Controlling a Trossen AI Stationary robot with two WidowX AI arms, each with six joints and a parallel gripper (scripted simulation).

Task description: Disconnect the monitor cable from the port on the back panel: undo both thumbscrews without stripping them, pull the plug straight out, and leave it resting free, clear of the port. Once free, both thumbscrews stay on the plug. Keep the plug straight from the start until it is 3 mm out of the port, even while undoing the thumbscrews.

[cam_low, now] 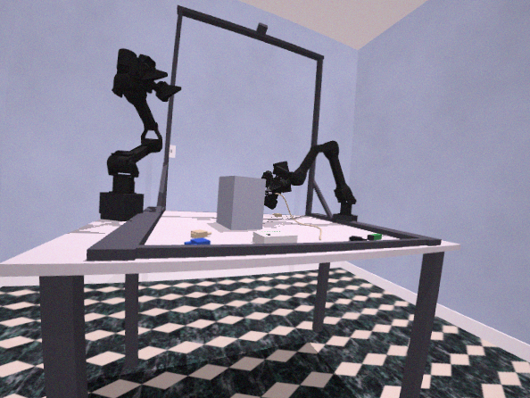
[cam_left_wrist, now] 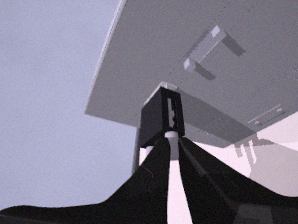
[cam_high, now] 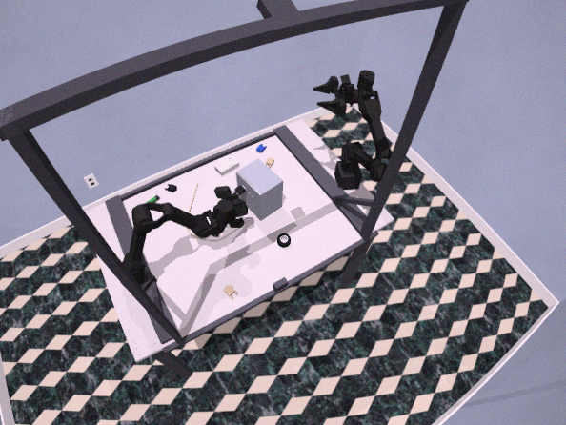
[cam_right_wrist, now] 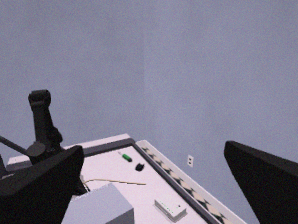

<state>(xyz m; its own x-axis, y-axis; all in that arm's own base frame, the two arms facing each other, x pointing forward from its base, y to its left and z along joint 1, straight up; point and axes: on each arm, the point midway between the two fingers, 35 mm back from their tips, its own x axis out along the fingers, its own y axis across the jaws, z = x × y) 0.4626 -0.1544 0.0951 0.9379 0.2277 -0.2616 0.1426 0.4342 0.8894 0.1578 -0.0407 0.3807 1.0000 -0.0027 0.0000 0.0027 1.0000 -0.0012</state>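
Now: the grey box 13 cm to the right of my left hand, 5 cm below it and 3 cm ahead of it.
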